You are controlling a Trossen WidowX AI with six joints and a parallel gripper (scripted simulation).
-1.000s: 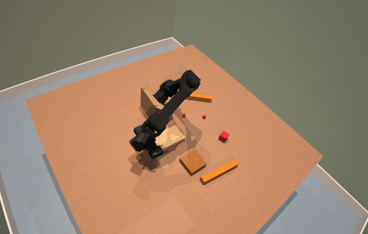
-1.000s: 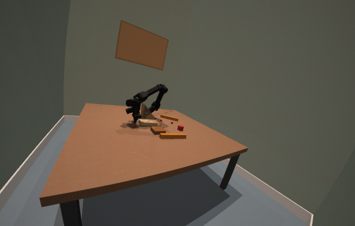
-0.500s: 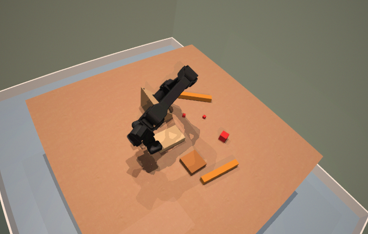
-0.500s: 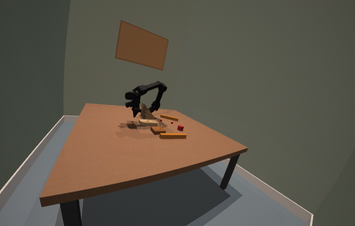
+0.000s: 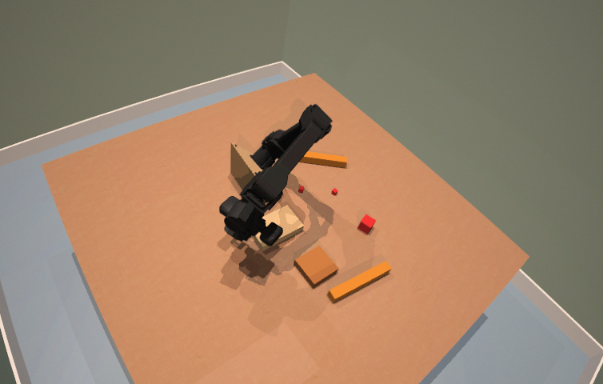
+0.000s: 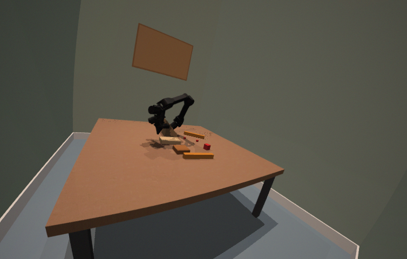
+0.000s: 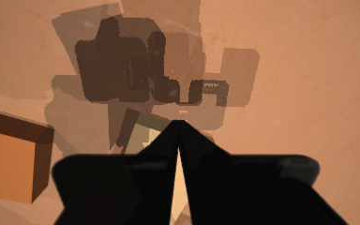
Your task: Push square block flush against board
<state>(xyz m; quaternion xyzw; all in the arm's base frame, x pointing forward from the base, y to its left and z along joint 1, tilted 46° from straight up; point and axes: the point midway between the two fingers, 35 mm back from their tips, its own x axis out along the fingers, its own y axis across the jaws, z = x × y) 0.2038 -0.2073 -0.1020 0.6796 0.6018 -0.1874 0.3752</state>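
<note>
Now: the pale tan flat slab 11 cm to the left of my gripper tip and 5 cm below it. From my gripper tip the other things lie so: orange-brown square block: 19 cm ahead, 11 cm to the left, 5 cm below.
</note>
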